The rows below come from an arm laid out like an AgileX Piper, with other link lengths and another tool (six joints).
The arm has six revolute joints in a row. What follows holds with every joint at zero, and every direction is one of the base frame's.
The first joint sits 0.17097 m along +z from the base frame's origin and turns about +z.
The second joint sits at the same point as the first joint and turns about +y.
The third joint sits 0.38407 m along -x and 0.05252 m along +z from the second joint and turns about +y.
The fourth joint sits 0.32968 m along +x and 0.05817 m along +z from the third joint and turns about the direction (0.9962, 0, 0.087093).
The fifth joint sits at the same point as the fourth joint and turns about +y.
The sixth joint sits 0.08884 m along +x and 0.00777 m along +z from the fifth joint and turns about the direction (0.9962, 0, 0.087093).
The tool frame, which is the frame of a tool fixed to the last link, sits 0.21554 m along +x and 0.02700 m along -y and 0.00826 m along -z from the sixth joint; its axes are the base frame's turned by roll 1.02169, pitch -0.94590 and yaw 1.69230 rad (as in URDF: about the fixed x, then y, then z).
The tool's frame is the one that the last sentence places.
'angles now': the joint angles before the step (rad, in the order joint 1, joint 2, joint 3, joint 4, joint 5, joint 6). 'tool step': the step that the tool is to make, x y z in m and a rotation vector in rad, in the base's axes. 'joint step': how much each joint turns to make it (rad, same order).
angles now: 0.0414 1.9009 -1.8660 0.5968 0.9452 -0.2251
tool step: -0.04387 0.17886 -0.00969 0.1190 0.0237 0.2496
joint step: 0.2239 0.0484 0.0000 0.1544 -0.0196 -0.0553
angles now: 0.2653 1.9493 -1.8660 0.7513 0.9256 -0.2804
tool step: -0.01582 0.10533 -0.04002 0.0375 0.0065 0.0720
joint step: 0.1565 0.0864 0.0001 0.0457 -0.1244 -0.0074
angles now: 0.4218 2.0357 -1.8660 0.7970 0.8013 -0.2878
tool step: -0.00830 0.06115 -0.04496 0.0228 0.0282 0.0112
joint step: 0.0878 0.0825 0.0000 0.0424 -0.0986 -0.0001
